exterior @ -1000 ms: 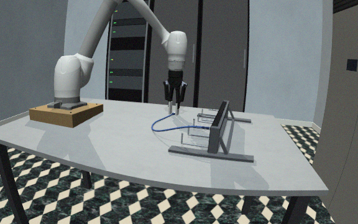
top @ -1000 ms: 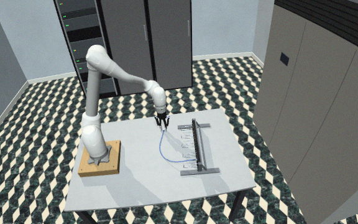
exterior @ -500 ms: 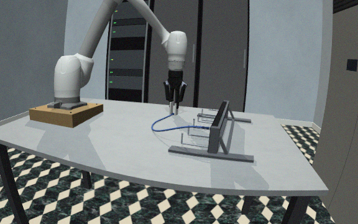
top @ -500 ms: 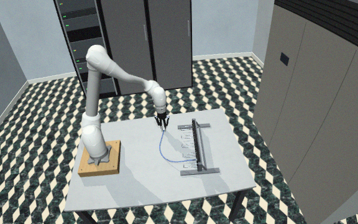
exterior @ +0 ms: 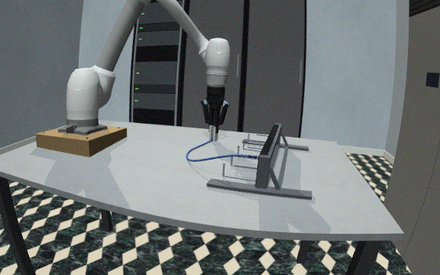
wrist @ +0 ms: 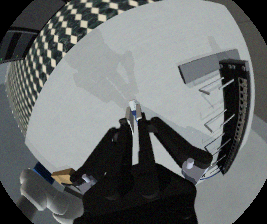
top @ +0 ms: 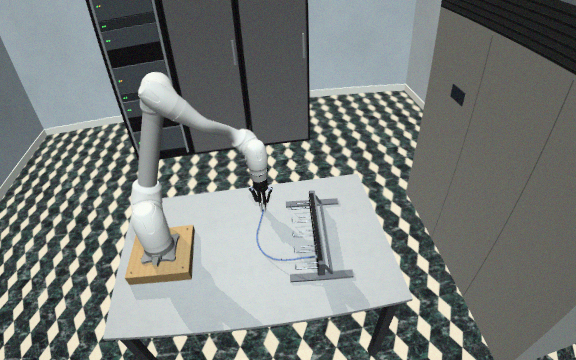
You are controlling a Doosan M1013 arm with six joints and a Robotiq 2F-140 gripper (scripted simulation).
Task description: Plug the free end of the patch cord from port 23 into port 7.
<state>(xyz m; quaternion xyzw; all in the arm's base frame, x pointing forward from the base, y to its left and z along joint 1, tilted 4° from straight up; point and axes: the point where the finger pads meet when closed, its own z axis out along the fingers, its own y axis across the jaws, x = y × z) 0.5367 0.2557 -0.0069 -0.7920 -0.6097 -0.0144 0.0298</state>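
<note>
Now: the plug 30 mm below my hand and 10 mm to the left of it.
</note>
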